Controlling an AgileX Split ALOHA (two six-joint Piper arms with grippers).
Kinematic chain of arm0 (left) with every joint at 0, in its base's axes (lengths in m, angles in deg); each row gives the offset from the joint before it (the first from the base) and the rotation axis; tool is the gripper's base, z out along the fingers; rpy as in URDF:
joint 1: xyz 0 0 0.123 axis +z
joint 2: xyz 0 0 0 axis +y
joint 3: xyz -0.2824 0 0.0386 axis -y
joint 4: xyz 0.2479 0 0.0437 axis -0.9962 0 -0.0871
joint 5: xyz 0 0 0 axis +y
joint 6: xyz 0.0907 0 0.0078 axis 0.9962 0 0.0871
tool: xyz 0 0 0 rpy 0 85 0
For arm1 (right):
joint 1: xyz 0 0 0.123 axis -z
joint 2: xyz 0 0 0 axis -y
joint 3: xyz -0.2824 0 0.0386 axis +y
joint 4: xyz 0.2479 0 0.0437 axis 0.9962 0 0.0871
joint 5: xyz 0 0 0 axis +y
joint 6: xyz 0.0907 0 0.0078 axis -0.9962 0 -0.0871
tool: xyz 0 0 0 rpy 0 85 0
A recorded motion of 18 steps. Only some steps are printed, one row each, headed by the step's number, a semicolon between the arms.
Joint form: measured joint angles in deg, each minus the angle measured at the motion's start. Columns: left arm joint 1, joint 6, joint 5, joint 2, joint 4, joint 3; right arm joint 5, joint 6, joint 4, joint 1, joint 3, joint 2.
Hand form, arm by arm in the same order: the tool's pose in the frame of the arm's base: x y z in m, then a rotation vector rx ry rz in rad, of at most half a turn. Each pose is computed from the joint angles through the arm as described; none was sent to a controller.
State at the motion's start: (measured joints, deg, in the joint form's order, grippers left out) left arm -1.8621 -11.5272 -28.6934 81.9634 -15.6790 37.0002; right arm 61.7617 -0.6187 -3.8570 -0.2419 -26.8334 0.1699
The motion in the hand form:
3: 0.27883 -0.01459 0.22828 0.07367 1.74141 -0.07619; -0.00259 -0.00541 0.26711 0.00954 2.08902 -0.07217
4: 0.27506 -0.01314 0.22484 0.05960 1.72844 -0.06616; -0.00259 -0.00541 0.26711 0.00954 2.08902 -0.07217
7: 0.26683 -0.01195 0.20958 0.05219 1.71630 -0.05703; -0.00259 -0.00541 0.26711 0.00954 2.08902 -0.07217
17: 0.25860 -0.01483 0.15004 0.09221 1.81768 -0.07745; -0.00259 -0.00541 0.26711 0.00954 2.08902 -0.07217
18: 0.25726 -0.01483 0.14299 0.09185 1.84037 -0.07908; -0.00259 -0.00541 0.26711 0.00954 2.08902 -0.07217
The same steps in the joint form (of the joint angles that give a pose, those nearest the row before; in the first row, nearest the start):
3: 0.00 6.76 -7.28 0.00 9.74 -5.71; 0.00 0.00 0.00 0.00 0.00 0.00
4: 0.00 7.97 -9.39 0.00 11.38 -7.12; 0.00 0.00 0.00 0.00 0.00 0.00
7: 0.00 9.23 -15.28 1.54 12.71 -10.80; 0.00 0.00 0.00 0.00 0.00 0.00
17: 0.00 9.57 -27.09 13.32 10.78 -16.68; 0.00 0.00 0.00 0.00 0.00 0.00
18: 0.00 9.57 -27.69 14.73 10.78 -17.16; 0.00 0.00 0.00 0.00 0.00 0.00

